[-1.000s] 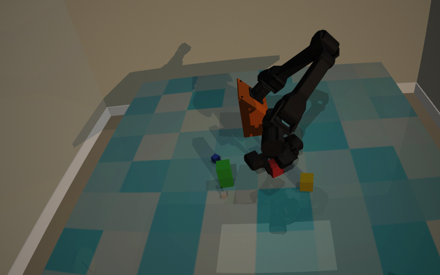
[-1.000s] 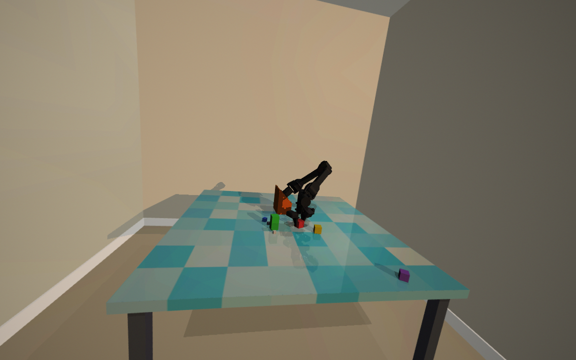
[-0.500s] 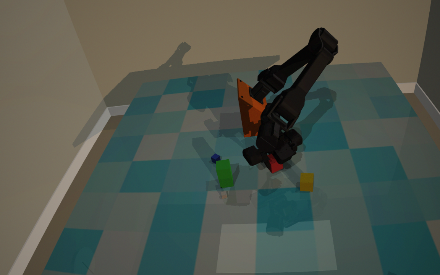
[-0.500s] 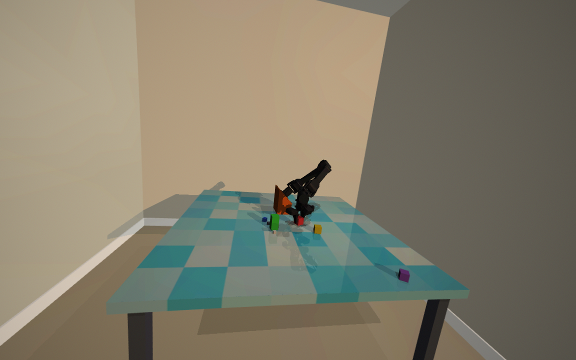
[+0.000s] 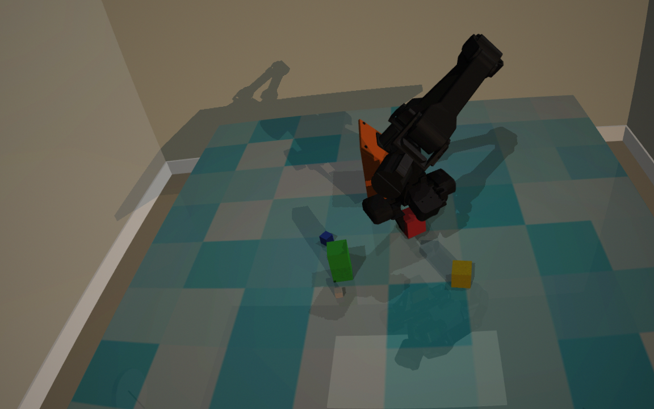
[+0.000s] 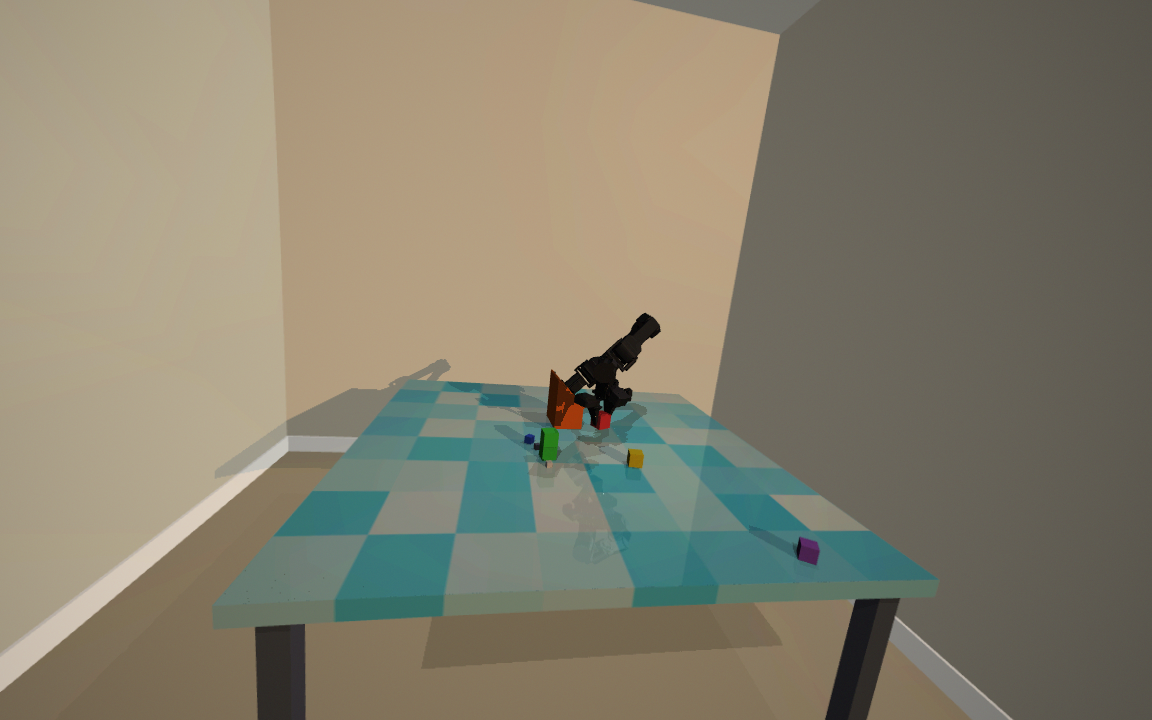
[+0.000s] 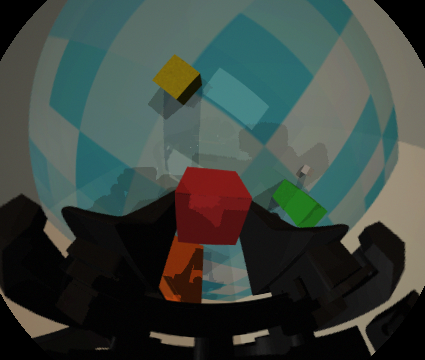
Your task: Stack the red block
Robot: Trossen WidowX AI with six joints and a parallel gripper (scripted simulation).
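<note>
My gripper tip is now 20 cm to the left of the small blue cube, 9 cm past it and 8 cm above it. The rest, counted from my gripper tip: purple cube 52 cm ahead, 30 cm to the left, 8 cm below; then yellow block 9 cm to the left, 8 cm below, 8 cm ahead; then red block 1 cm above.
</note>
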